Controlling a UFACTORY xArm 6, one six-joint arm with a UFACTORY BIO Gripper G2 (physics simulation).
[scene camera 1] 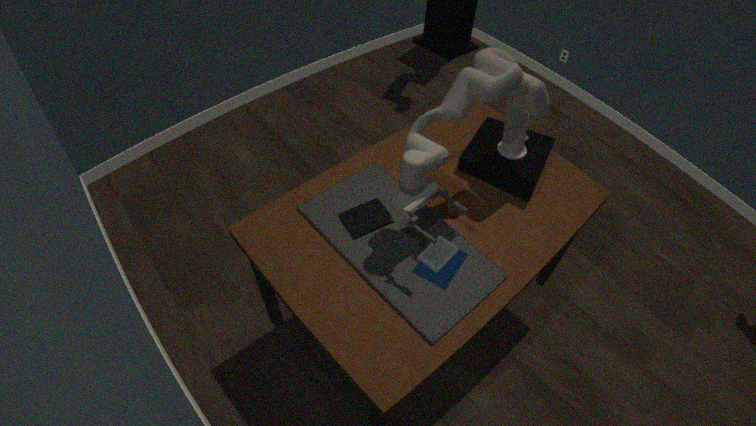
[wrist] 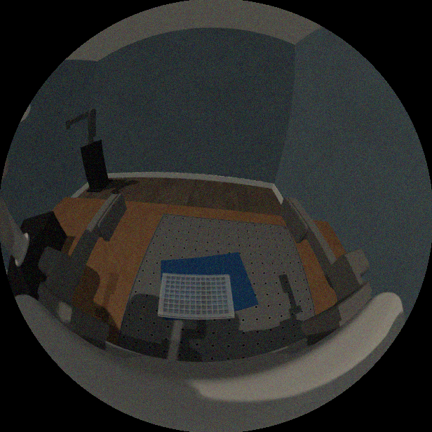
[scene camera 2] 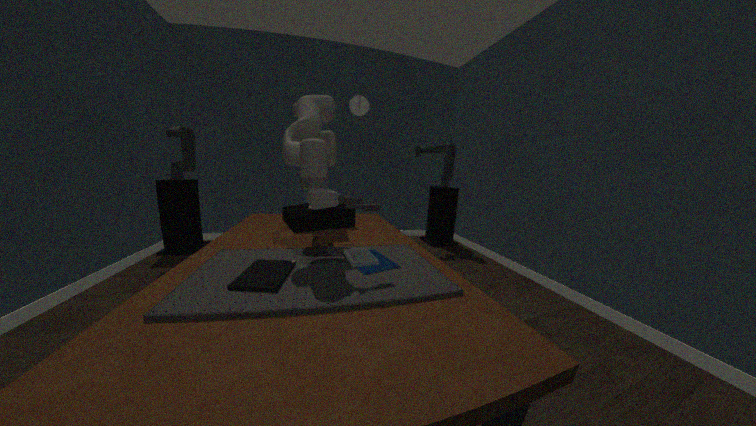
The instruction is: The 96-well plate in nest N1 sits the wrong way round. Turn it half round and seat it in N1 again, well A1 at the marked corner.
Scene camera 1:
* my gripper: 451, 226
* pale 96-well plate: 435, 256
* black nest: 367, 217
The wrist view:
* my gripper: 202, 200
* pale 96-well plate: 188, 296
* blue nest: 243, 296
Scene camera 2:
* my gripper: 370, 203
